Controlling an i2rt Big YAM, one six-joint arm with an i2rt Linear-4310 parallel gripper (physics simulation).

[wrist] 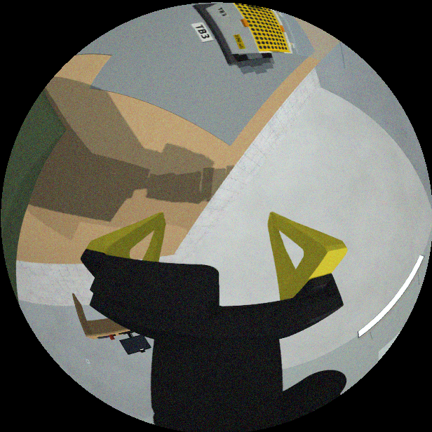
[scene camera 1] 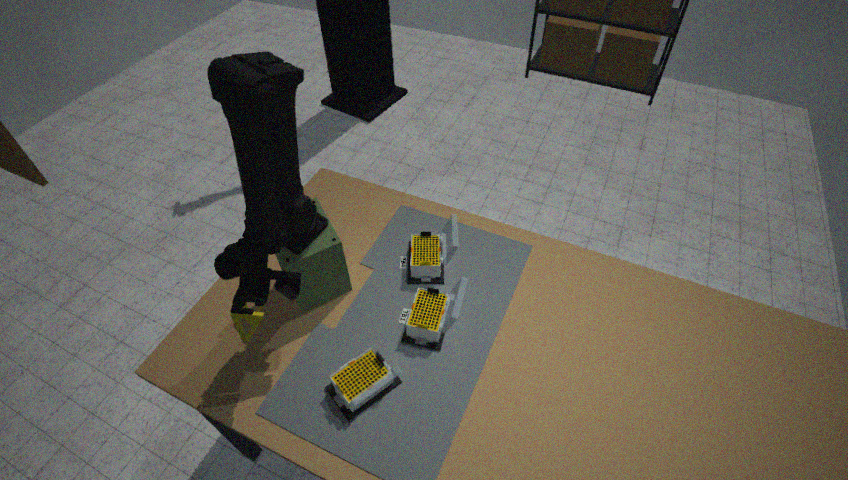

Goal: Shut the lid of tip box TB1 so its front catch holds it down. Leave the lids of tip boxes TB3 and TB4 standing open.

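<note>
Tip box TB1 is the middle of three boxes with yellow tip grids; its pale lid stands open on the right side. The farthest box, taken as TB4, also has its lid standing up on the right; its label is barely legible. TB3 is nearest the scene camera and sits turned; its lid cannot be made out clearly. My gripper is open and empty. It hangs above the table's left part, left of the mat and apart from all the boxes.
The boxes stand on a grey mat on a wooden table. A green block stands beside the arm. A black pillar and a shelf rack stand on the floor beyond the table.
</note>
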